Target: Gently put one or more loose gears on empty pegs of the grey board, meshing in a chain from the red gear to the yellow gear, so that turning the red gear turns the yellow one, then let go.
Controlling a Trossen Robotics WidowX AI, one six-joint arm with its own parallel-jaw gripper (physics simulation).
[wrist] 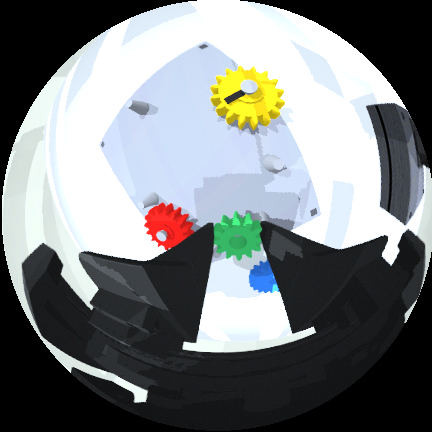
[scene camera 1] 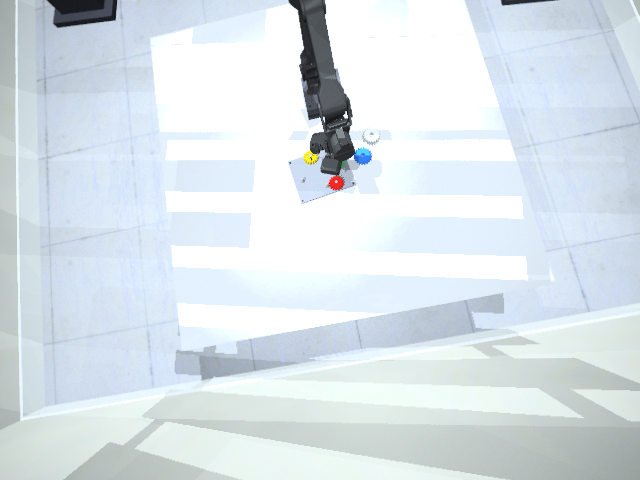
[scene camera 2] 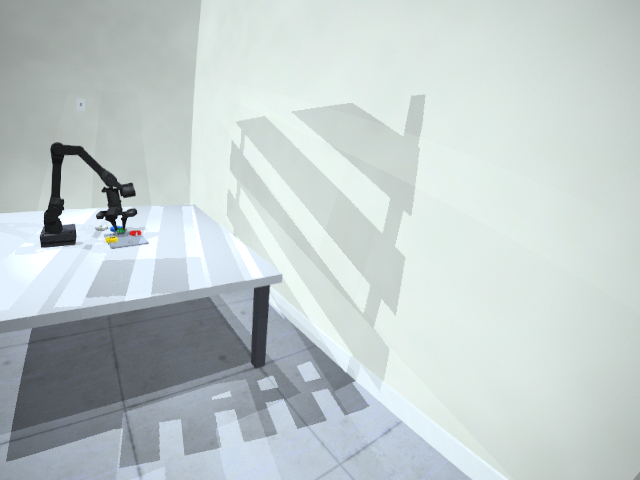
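Where they show: gripper, between the fingertips: (wrist: 236,227) (scene camera 2: 120,230); arm's base, origin of its link: (scene camera 1: 315,86) (scene camera 2: 53,231).
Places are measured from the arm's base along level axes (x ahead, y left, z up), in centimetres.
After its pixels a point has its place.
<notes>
My gripper (scene camera 2: 120,230) @(z -2.4, x 28.8, y 6.1 cm) (wrist: 236,227) @(z -2.4, x 28.8, y 6.1 cm) is shut on the green gear (scene camera 1: 343,164) @(z -2.0, x 30.0, y 8.7 cm) (wrist: 238,240) @(z -3.0, x 29.0, y 7.8 cm). The gear is held roughly level at the fingertips, near the board's edge beside the red gear; its height over the board is hard to tell. The grey board (scene camera 1: 315,190) @(z -4.8, x 38.0, y -2.0 cm) (scene camera 2: 116,245) @(z -4.8, x 28.0, y -9.4 cm) (wrist: 190,125) @(z -4.8, x 30.3, y -2.5 cm) bears the red gear (scene camera 1: 336,182) @(z -2.7, x 36.3, y 5.8 cm) (scene camera 2: 135,233) @(z -3.8, x 36.0, y 4.1 cm) (wrist: 170,224) @(z -3.3, x 34.8, y 5.1 cm) and the yellow gear (scene camera 1: 310,157) @(z -3.0, x 26.0, y -3.2 cm) (scene camera 2: 111,239) @(z -3.3, x 25.5, y -5.0 cm) (wrist: 262,105) @(z -3.3, x 24.8, y -1.8 cm), each on a peg. Bare pegs show at the far left (wrist: 140,107) @(z -3.8, x 33.8, y -6.2 cm), by the red gear and right of centre. A peg behind the green gear is mostly hidden.
The loose blue gear (scene camera 1: 362,156) @(z -3.8, x 27.0, y 15.8 cm) (scene camera 2: 114,228) (wrist: 262,277) @(z -4.0, x 27.5, y 14.9 cm) lies beside the board, partly behind a finger in the wrist view. The loose white gear (scene camera 1: 371,136) @(z -3.9, x 19.1, y 19.6 cm) (scene camera 2: 101,227) @(z -4.1, x 18.4, y 17.6 cm) lies beyond it. The arm's base (scene camera 2: 57,236) @(z -1.0, x 2.5, y -4.5 cm) stands on the table (scene camera 2: 227,268) @(z -5.6, x 72.8, y -42.1 cm).
</notes>
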